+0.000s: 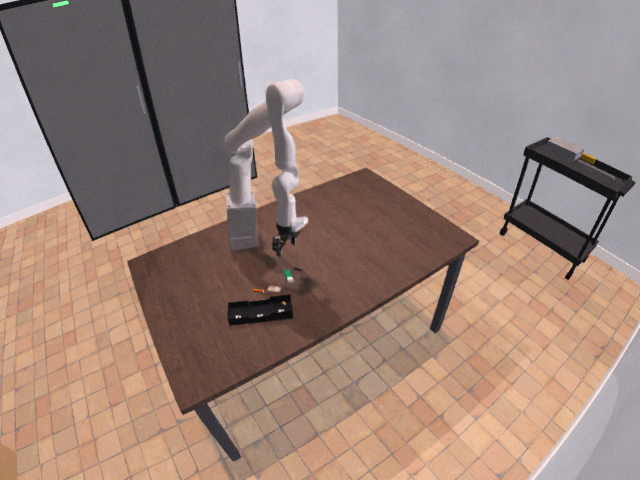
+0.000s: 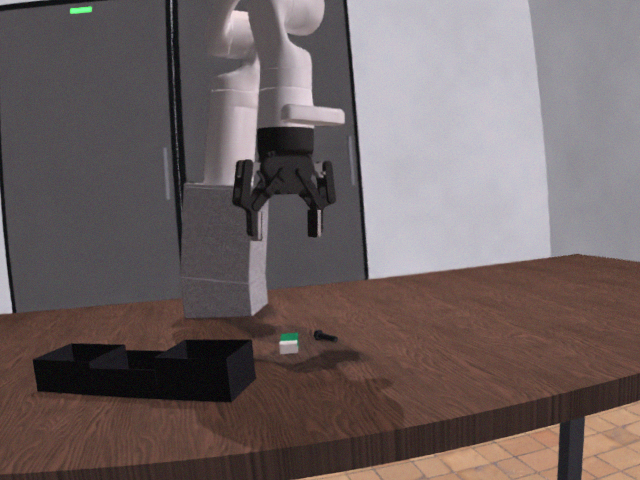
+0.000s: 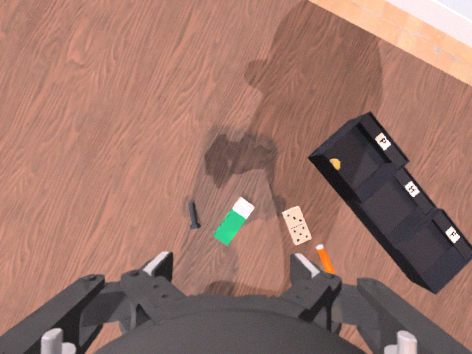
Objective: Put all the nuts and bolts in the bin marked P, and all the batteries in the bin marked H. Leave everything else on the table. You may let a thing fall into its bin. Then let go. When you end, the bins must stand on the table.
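Places are measured from the arm's base along level axes (x up, y left, z back), in metres.
Pixels of known places: gripper, fingertip midpoint: (image 1: 286,250) (image 2: 286,238) (image 3: 231,265); arm's base, origin of the base link: (image 1: 240,199) (image 2: 228,184).
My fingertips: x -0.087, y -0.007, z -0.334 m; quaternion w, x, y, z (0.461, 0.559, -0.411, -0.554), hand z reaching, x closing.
Note:
For each thing: its top centre in the pictures, then the offset to it from my fingertips. "pt": a spot on its surface instead. Level surfaces: height alone.
- black bolt, middle of its top: (image 2: 325,331) (image 3: 192,216) (image 1: 297,267) dx -0.134, dy +0.048, dz +0.003 m
- brass nut, middle of its top: (image 3: 336,165) (image 1: 283,302) dx -0.124, dy -0.124, dz -0.117 m
- bin marked H, surface spot: (image 3: 390,207) pt dx -0.140, dy -0.230, dz -0.081 m
- orange cylinder with a pale end, middle of its top: (image 3: 326,260) (image 1: 258,289) dx -0.137, dy -0.154, dz +0.018 m
- white block, middle of its top: (image 2: 288,338) (image 3: 234,221) (image 1: 288,275) dx -0.134, dy -0.009, dz -0.005 m
- cream domino, middle of its top: (image 3: 297,226) (image 1: 274,288) dx -0.140, dy -0.100, dz -0.020 m
- third black bin, surface spot: (image 3: 430,250) pt dx -0.140, dy -0.312, dz -0.034 m
- brown table, its level: dx -0.147 m
A black bolt (image 1: 297,268) (image 2: 325,336) (image 3: 193,216) lies on the table beside the green and white block. A brass nut (image 1: 283,303) (image 3: 335,164) lies inside the bin marked P (image 2: 193,379) (image 3: 360,155), near its wall. The bin marked H (image 3: 390,207) is the middle one of the joined black bins. An orange cylinder with a pale end (image 1: 257,290) (image 3: 325,259) lies beside the domino; whether it is a battery is not clear. My gripper (image 1: 286,248) (image 2: 285,236) (image 3: 231,266) is open and empty, well above the table near the bolt and the block.
A green and white block (image 1: 288,275) (image 2: 288,344) (image 3: 235,221) lies between the bolt and a cream domino (image 1: 273,288) (image 3: 297,226). A third black bin (image 3: 430,250) adjoins bin H. The bins stand on the brown table (image 1: 372,227). A black cart (image 1: 553,232) stands far right.

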